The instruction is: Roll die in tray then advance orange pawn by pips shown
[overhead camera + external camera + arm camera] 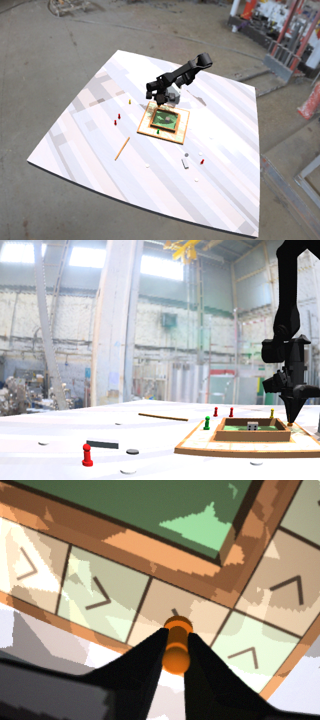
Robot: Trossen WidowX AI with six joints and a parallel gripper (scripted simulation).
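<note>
Right now the orange pawn is 10 mm above my gripper tip. The rest, counted from my gripper tip: tray 110 mm ahead, 70 mm to the left, 20 mm below; yellow pawn 20 mm ahead, 200 mm to the right, 10 mm below; white die 110 mm ahead, 80 mm to the left.
</note>
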